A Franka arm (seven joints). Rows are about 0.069 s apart.
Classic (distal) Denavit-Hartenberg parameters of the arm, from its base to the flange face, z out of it. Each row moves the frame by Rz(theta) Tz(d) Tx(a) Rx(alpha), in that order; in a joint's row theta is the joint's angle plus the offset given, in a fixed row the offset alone. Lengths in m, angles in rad.
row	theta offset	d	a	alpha
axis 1	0.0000	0.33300	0.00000	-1.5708
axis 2	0.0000	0.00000	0.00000	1.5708
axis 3	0.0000	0.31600	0.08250	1.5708
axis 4	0.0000	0.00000	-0.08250	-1.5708
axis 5	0.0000	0.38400	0.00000	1.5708
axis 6	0.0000	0.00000	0.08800	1.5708
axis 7	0.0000	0.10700	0.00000	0.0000
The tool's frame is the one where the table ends.
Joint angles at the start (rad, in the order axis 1, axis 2, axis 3, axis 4, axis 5, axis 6, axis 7):
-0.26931 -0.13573 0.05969 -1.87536 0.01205 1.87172 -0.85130
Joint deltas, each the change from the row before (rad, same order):
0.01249 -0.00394 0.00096 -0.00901 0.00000 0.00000 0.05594
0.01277 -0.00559 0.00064 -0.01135 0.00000 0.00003 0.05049
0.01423 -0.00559 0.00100 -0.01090 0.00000 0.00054 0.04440
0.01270 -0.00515 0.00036 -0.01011 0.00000 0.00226 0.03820
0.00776 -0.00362 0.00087 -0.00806 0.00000 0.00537 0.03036
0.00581 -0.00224 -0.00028 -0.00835 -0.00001 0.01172 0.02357
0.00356 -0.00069 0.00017 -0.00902 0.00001 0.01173 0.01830
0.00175 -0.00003 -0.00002 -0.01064 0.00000 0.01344 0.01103
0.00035 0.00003 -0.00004 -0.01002 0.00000 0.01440 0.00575
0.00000 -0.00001 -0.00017 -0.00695 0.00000 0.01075 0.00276
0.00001 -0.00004 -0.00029 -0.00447 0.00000 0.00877 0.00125
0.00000 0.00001 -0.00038 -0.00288 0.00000 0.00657 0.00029
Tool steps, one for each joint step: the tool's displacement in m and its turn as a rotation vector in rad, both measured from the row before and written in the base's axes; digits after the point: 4 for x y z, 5 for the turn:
-0.0002 0.0074 -0.0024 0.00777 0.00378 -0.04211
-0.0009 0.0075 -0.0026 0.00682 0.00469 -0.03680
-0.0008 0.0084 -0.0024 0.00555 0.00399 -0.02897
-0.0008 0.0071 -0.0021 0.00440 0.00211 -0.02499
-0.0004 0.0047 -0.0015 0.00291 -0.00132 -0.02163
0.0002 0.0029 -0.0018 0.00180 -0.00589 -0.01798
0.0004 0.0019 -0.0029 0.00164 -0.00364 -0.01455
0.0004 0.0008 -0.0039 0.00094 -0.00297 -0.00934
0.0004 0.0001 -0.0035 0.00011 -0.00440 -0.00552
0.0003 -0.0002 -0.0023 -0.00016 -0.00382 -0.00299
0.0003 -0.0002 -0.0013 -0.00040 -0.00433 -0.00157
0.0003 -0.0003 -0.0008 -0.00042 -0.00366 -0.00070

